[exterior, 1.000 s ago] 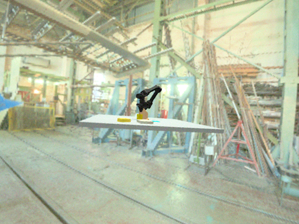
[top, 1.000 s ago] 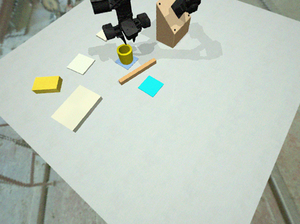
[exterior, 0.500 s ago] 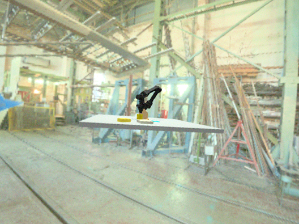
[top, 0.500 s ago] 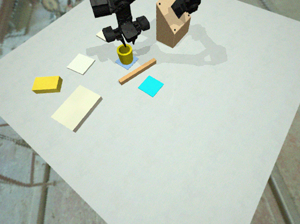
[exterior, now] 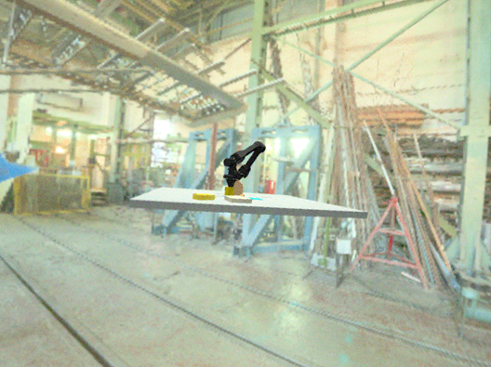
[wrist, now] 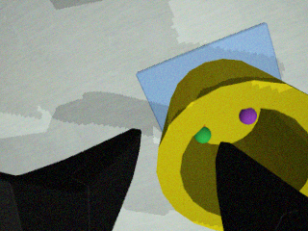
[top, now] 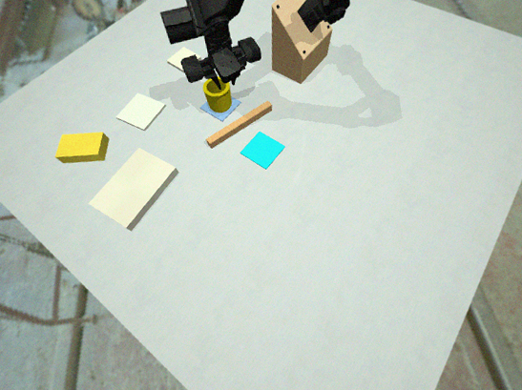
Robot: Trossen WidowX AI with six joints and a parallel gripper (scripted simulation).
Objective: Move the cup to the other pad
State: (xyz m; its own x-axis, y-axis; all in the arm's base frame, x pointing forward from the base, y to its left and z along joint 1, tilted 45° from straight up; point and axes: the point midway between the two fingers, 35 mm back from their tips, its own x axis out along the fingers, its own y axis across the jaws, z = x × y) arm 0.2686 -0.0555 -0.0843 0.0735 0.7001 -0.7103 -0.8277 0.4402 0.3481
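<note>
The yellow cup lies 2 cm ahead of my gripper tip, 2 cm to the right of it and 2 cm below it. The rest, counted from my gripper tip: wooden bar: 6 cm ahead, 8 cm to the left, 6 cm below; then large cream slab: 35 cm ahead, 4 cm to the right, 5 cm below; then cyan pad: 9 cm ahead, 17 cm to the left, 7 cm below.
</note>
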